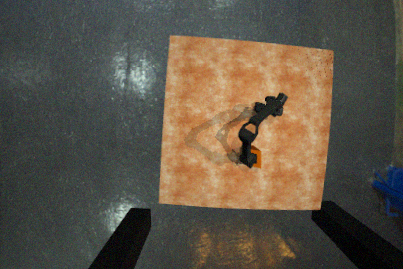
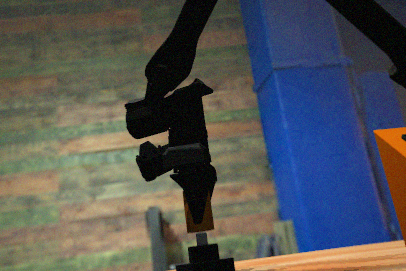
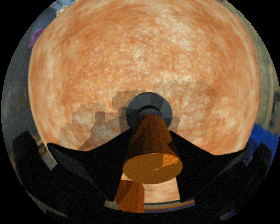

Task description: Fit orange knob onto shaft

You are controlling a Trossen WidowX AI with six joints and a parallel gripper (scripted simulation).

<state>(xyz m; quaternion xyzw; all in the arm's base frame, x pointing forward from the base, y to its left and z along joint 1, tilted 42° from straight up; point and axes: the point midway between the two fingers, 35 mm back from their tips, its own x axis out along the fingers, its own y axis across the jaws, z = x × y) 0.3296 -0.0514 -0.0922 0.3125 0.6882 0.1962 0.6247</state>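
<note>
Right now the orange knob is 3 cm above my gripper tip. Also, from my gripper tip: dark round pedestal: 4 cm below.
</note>
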